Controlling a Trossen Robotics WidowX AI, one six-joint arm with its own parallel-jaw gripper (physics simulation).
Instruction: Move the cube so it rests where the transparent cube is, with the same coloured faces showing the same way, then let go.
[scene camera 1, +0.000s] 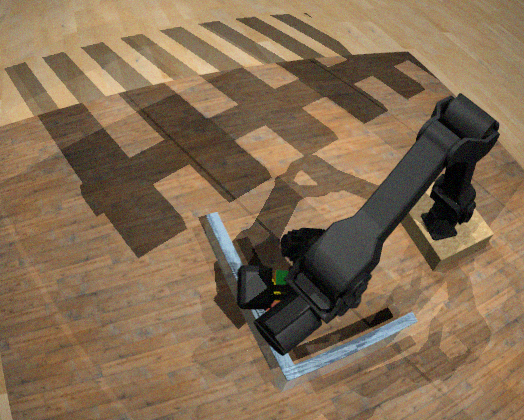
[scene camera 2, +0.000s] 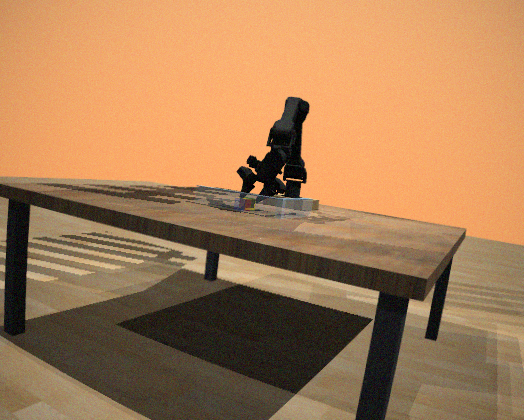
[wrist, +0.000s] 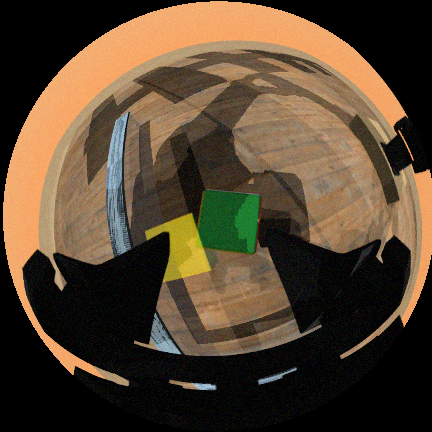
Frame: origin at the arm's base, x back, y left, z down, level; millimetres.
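Where they show: gripper, fingertip midpoint: (scene camera 1: 283, 288) (wrist: 218, 236); arm's base, link origin: (scene camera 1: 439, 225) (scene camera 2: 291, 197) (wrist: 390, 159).
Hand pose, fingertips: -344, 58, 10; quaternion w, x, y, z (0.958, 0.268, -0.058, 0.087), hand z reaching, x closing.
Note:
Each offset is from my fingertips to the top centre of the thing, as dx, dy, dz. "pt": to the spot under its first point.
The solid cube {+9, -9, -8} (scene camera 1: 281, 277) (wrist: 229, 221) shows a green top, partly shaded, and stands on the table. In the wrist view it lies between the fingertips, nearer the right one, just beyond them. The transparent cube {-31, +4, -8} (wrist: 189, 254) shows a see-through yellow top, beside the solid cube at lower left and turned relative to it; the left fingertip covers part of it. Small red, blue and yellow patches show under the gripper in scene view 2, too small to assign. My gripper (wrist: 218, 236) is open and points down over both cubes, with nothing between its fingers. The arm hides much of it in scene view 1.
Pale blue low walls form an L: one {pt -78, -87, -28} (scene camera 1: 224, 242) (wrist: 116, 190) runs left of the cubes, the other {pt +66, +139, -28} (scene camera 1: 352, 346) along the near side. The left finger is close to the first wall. The arm's base stands on a wooden block (scene camera 1: 465, 246). Dark shadows cross the table.

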